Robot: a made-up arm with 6 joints.
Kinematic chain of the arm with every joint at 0, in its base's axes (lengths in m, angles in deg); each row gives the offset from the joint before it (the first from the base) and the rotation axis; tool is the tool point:
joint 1: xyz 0 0 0.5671 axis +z
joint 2: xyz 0 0 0 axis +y
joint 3: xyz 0 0 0.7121 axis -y
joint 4: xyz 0 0 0 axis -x
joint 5: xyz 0.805 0 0 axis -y
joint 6: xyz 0 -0.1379 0 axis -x
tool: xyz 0 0 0
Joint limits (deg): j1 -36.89..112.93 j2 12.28..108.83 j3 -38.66..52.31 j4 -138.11..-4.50 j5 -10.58..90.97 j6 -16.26..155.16
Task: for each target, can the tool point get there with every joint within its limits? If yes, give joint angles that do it. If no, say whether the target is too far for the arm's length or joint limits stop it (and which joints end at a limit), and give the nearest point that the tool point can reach.
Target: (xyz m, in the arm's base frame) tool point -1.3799 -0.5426 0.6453
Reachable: no: joint limits stop it (at a limit: joint 1, joint 2, joint 3, joint 4) | nearest point -0.3233 0.5008 0.5798 | short by 1.486 m
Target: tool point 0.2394 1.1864 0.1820
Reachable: yes | joints 79.97 71.13 31.70 -77.82 66.20 -1.23
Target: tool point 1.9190 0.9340 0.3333
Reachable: no: too far | nearest point 1.2866 0.6262 0.4104 | short by 0.708 m
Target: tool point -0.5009 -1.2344 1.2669
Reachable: no: joint limits stop it (at a limit: joint 1, joint 2, joint 4) | nearest point 0.6824 -0.6840 1.2799 | short by 1.305 m
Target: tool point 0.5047 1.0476 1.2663
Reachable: yes | joints 60.71 29.53 43.44 -121.65 54.52 15.23
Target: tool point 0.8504 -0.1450 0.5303
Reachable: yes | joints -11.65 30.90 -12.14 -102.46 69.76 107.06
